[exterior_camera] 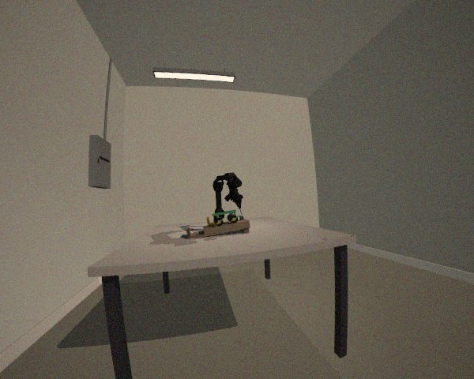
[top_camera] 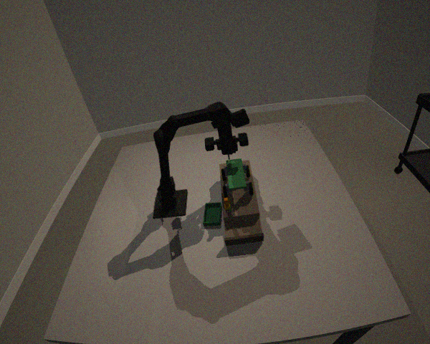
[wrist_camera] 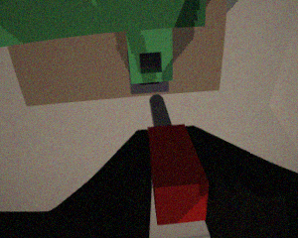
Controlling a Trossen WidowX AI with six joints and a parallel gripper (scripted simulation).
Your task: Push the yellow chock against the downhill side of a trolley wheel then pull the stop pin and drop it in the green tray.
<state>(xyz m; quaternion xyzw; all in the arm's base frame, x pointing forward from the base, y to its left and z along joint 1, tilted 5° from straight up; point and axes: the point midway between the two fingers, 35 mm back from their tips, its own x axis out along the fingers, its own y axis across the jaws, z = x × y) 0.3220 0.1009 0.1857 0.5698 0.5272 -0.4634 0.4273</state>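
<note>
The green tray is 120 mm behind my gripper tip, 200 mm to the right of it and 180 mm below it. The rest, counted from my gripper tip: green-topped trolley (10 mm ahead, 120 mm to the right, 60 mm below); then red-headed stop pin (right at my gripper tip); then wooden ramp (10 mm ahead, 120 mm to the right, 130 mm below).
</note>
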